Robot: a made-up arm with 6 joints.
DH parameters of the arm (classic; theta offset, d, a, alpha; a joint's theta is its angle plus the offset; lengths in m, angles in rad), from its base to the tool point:
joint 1: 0 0.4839 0 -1.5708
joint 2: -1.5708 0 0.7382 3.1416
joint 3: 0 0 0 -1.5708
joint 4: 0 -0.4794 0 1.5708
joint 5: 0 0.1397 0 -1.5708
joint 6: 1.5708 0 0 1.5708
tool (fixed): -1.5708 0 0 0
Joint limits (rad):
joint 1: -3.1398..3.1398
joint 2: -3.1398..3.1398
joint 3: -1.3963..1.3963
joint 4: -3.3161..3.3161
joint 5: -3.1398..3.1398
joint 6: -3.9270..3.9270
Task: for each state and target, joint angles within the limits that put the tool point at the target. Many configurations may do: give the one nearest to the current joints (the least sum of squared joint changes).
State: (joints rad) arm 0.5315 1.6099 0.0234 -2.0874 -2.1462 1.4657
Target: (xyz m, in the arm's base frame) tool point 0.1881 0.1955 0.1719
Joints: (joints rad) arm 0.5968 1.7469 -0.7568 -1.9831 -2.1462 1.4657
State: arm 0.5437 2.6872 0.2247 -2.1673 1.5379 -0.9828
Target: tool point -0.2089 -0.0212 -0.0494
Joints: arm 0.4510 2.7632 -0.4478 -2.1121 1.5379 -0.9828
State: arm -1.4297 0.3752 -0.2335 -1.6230 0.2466 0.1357
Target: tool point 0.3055 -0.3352 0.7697
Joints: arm -0.8925 0.2663 -0.4813 -1.7694 0.2466 0.1357
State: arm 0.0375 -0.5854 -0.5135 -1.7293 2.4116 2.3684
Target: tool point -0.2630 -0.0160 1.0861
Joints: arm 0.1307 -1.1341 -0.2328 -1.7029 2.4116 2.3684
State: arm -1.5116 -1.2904 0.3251 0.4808 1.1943 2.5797
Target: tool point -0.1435 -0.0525 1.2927
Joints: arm -1.6831 -0.5390 -0.2253 0.2070 1.1943 2.5797
